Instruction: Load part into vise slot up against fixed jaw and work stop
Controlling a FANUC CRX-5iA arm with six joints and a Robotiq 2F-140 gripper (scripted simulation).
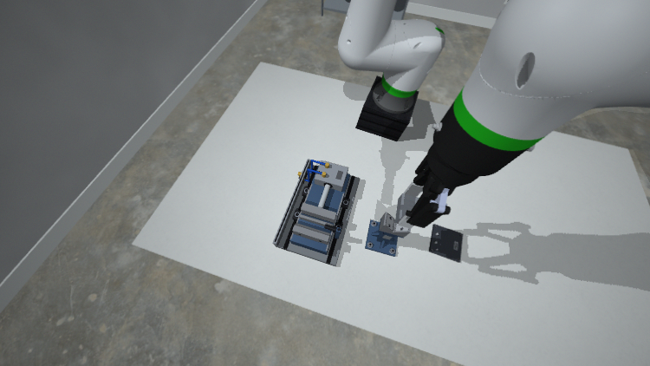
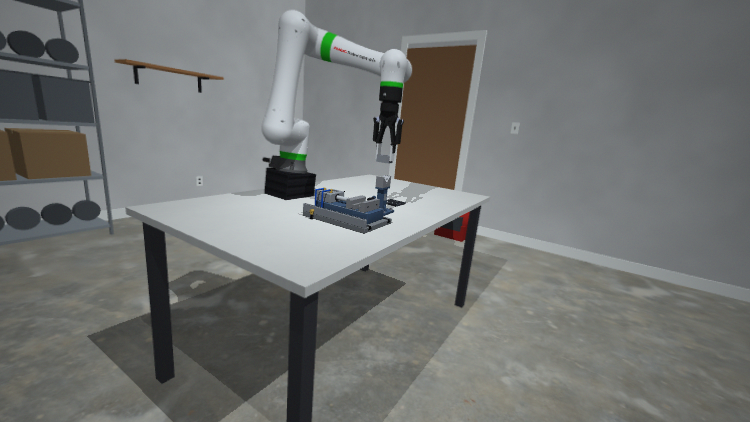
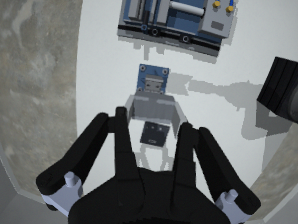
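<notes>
Now: hand 30 mm above the part. Round my hand: air cylinder rod: 200 mm to the right, 180 mm below, 40 mm behind; then vise: 220 mm below, 200 mm to the right, 30 mm behind; then air cylinder: 200 mm to the right, 180 mm below, 120 mm behind.
</notes>
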